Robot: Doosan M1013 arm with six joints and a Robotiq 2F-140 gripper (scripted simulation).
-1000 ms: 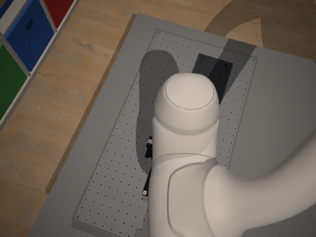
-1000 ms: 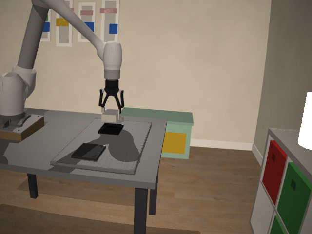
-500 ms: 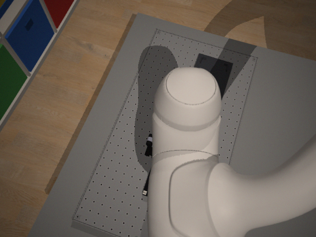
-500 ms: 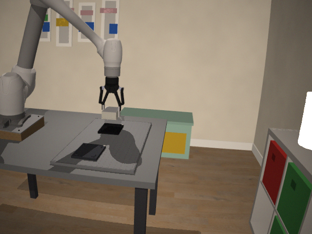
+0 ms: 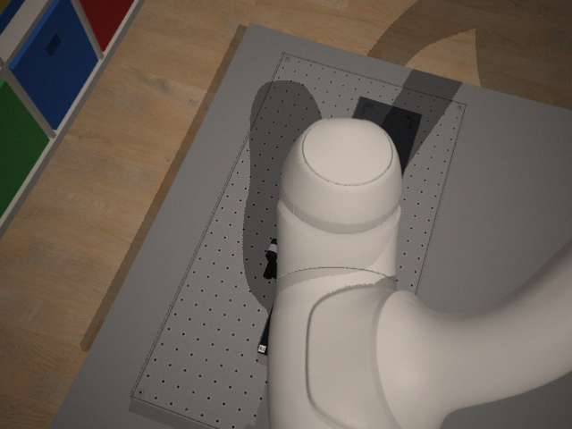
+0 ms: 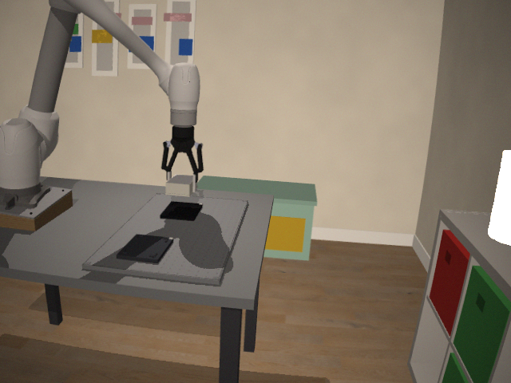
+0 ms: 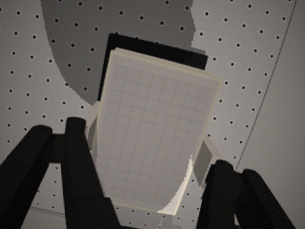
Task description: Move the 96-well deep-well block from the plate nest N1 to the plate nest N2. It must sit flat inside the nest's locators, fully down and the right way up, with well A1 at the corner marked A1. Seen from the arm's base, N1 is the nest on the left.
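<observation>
Now: hand 9 cm past the plate nest N2, 34 cm to the left of it and 10 cm above it. From my hand the other things lie so: black plate nest N1: 10 cm below; cream 96-well deep-well block: 1 cm below.
</observation>
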